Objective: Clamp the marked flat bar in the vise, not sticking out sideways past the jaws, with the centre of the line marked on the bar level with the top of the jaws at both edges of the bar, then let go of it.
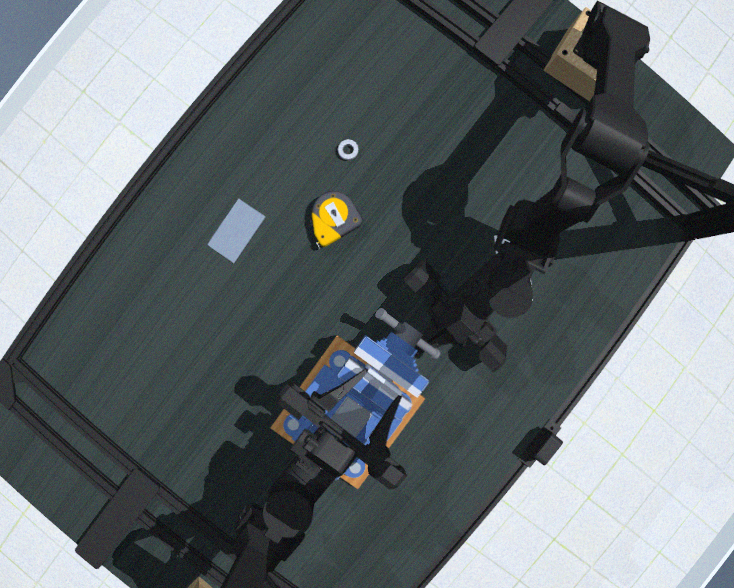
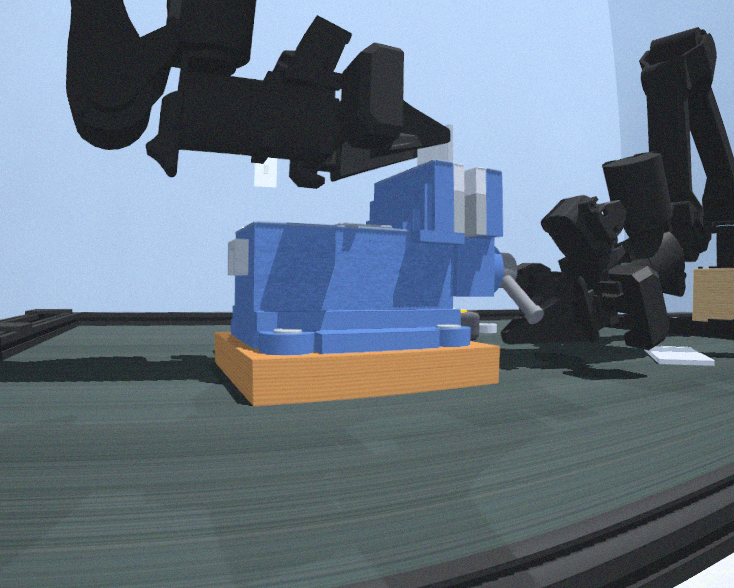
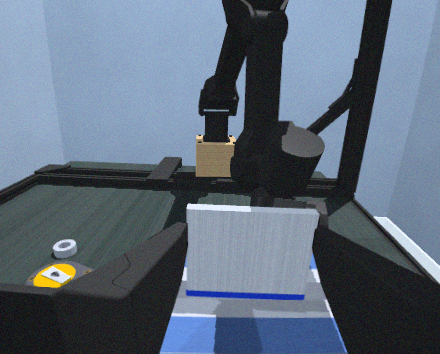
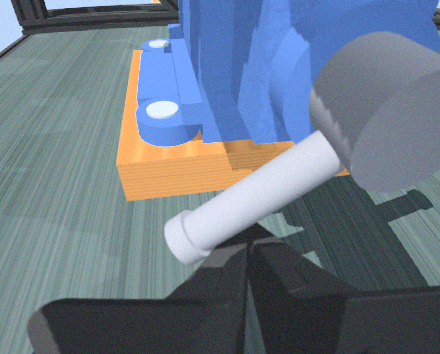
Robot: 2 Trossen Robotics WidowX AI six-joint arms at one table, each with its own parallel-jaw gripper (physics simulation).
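Places are measured from the left arm's base along level axes (x ahead, y left, z up), in centimetres.
Where they show: left gripper, fingertip midpoint: (image 1: 383, 382) (image 2: 432, 144) (image 3: 250, 235); right gripper, fingertip midpoint: (image 2: 503, 338) (image 4: 245, 232); right arm's base, link origin: (image 1: 599, 47) (image 3: 216, 139).
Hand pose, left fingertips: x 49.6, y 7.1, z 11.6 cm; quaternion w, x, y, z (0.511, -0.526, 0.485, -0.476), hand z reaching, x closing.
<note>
Things, the pixels of their centre, and the offset from my left fingertips. "*": a spot on its surface instead.
- marked flat bar, body centre: (image 3: 244, 298) (image 2: 434, 182) (image 1: 383, 378) dx +0.1, dy +0.0, dz -3.3 cm
- grey vise handle, surface spot: (image 4: 260, 192) (image 2: 523, 290) * dx +7.5, dy -2.2, dz -12.1 cm
- orange wooden block, body centre: (image 2: 341, 356) (image 4: 236, 97) (image 1: 347, 412) dx -7.9, dy -0.9, dz -17.3 cm
- yellow tape measure, body centre: (image 3: 53, 287) (image 1: 330, 216) dx +11.8, dy +20.6, dz -16.2 cm
- white ring, body centre: (image 2: 486, 328) (image 1: 348, 149) (image 3: 65, 248) dx +21.2, dy +25.9, dz -18.0 cm
- pale flat plate, body centre: (image 1: 236, 230) dx +0.7, dy +30.0, dz -18.4 cm
The marked flat bar (image 2: 436, 147) (image 3: 250, 250) is pale grey and stands upright in the vise (image 1: 392, 364) (image 2: 355, 269) (image 4: 225, 75), its upper part above the jaws. Its blue line (image 3: 245, 295) shows close to the top of the near grey jaw; its exact height is hard to tell. My left gripper (image 1: 382, 384) (image 2: 445, 135) (image 3: 250, 235) is shut on the bar by its two side edges. My right gripper (image 1: 431, 340) (image 4: 245, 232) is shut and empty, its fingertips close under one end of the grey vise handle (image 1: 406, 333) (image 2: 522, 300) (image 4: 260, 192).
The vise stands on an orange wooden block (image 1: 279, 426) (image 2: 367, 374) (image 4: 185, 181). A yellow tape measure (image 1: 333, 217) (image 3: 52, 276), a white ring (image 1: 339, 150) (image 3: 65, 254) and a pale flat plate (image 1: 237, 230) lie on the table. Frame rails run along the table's edges.
</note>
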